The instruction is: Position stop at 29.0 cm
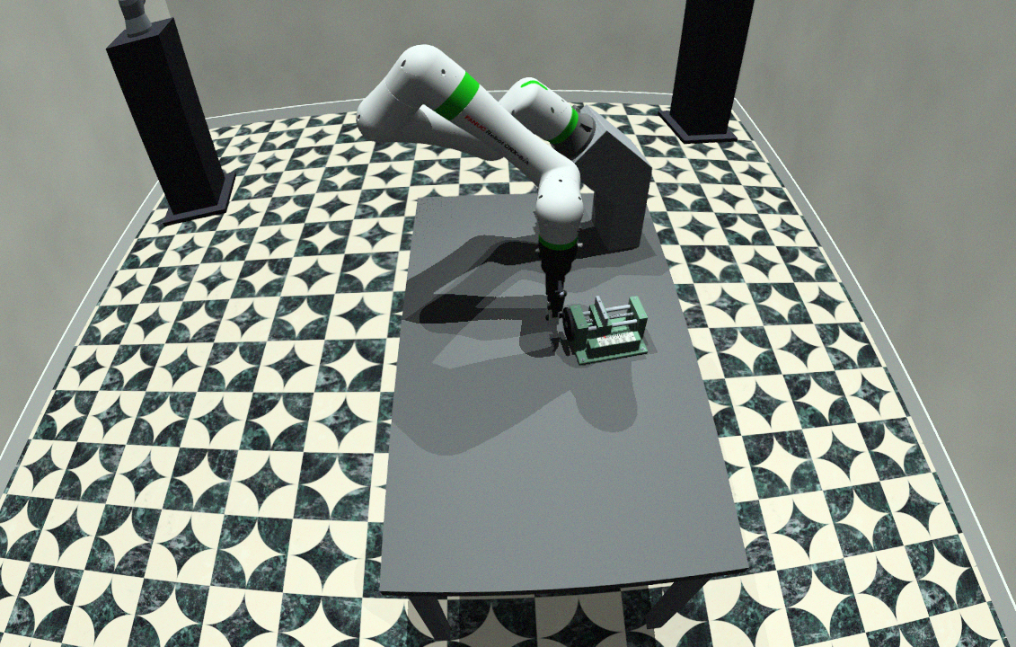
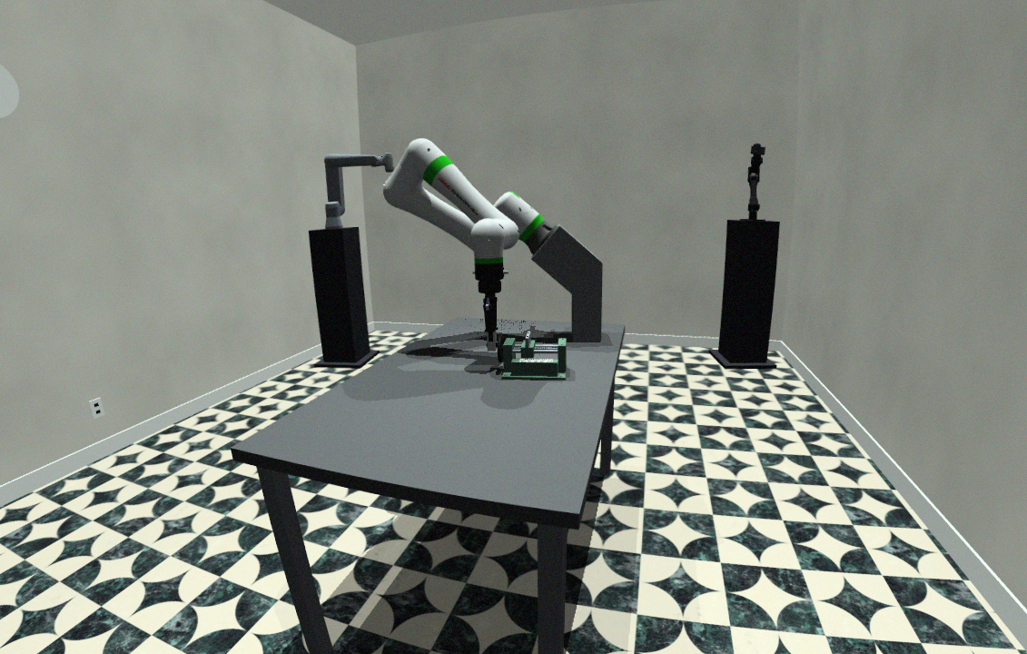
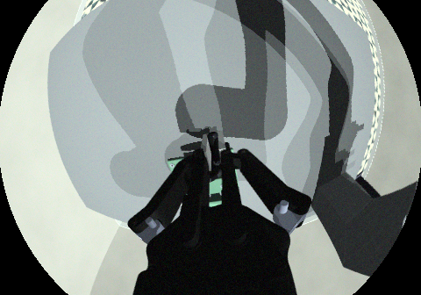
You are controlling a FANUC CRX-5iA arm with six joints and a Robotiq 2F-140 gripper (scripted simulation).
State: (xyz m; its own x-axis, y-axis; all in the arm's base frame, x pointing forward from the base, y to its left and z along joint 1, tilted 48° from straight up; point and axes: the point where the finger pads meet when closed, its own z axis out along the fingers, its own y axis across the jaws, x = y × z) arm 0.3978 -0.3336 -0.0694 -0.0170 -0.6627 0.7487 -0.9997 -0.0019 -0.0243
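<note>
The black handwheel is 10 mm ahead of my hand, 20 mm to the left of it and 20 mm below it. From my hand the other things lie so: green stop fixture: 50 mm ahead, 120 mm to the left.
</note>
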